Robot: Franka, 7 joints.
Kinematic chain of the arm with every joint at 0, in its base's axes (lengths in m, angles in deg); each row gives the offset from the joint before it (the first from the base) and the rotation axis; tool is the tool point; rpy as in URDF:
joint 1: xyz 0 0 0.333 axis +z
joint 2: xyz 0 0 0 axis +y
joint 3: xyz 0 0 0.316 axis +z
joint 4: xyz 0.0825 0 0 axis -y
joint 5: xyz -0.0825 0 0.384 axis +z
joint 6: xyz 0 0 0 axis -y
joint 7: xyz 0.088 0 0 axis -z
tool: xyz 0 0 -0.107 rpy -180 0 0
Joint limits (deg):
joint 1: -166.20..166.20
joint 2: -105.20..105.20
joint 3: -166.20..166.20
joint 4: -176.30..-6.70
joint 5: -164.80..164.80
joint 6: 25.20..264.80
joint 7: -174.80..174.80
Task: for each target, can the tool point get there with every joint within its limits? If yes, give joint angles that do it. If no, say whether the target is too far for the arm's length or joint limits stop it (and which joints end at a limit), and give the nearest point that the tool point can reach.
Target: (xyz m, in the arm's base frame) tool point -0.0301 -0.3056 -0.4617
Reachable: no: joint limits stop it (at a limit: joint 2) | nearest point -0.0297 -0.3018 -0.3604 | short by 0.101 m
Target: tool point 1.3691 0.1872 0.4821
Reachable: no: too far | nearest point 0.8451 0.1155 0.4250 | short by 0.532 m
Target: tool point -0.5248 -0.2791 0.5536
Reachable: yes | joints -42.06 -86.56 -72.99 -108.97 -107.01 156.10 10.59
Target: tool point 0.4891 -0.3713 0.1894
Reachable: yes | joints -96.64 80.84 60.83 -96.93 58.32 90.39 100.05
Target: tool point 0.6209 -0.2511 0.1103
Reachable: yes | joints -75.34 83.44 58.90 -91.84 -101.50 161.67 -11.04
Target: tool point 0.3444 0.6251 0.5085
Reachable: yes | joints -132.57 -88.17 -60.11 -50.85 -21.15 244.54 -101.50
